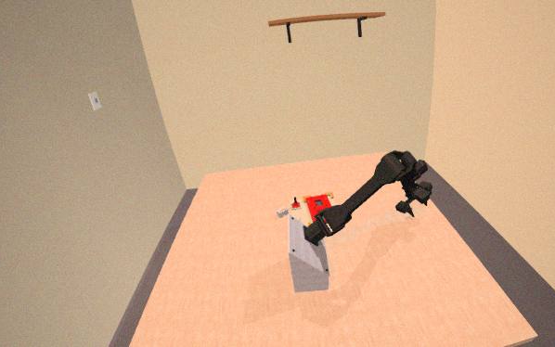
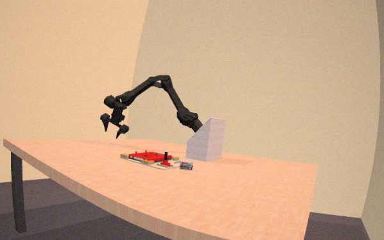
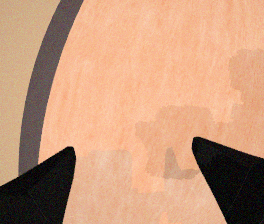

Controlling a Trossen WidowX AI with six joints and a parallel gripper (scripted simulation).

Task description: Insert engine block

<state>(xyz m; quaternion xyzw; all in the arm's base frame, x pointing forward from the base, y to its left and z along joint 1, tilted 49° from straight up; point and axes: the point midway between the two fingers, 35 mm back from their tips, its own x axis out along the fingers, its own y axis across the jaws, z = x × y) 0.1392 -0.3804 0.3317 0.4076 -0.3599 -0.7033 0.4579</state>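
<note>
Now: gripper tip 620 mm to the right of the grey engine block, 180 mm short of it and 40 mm above it.
</note>
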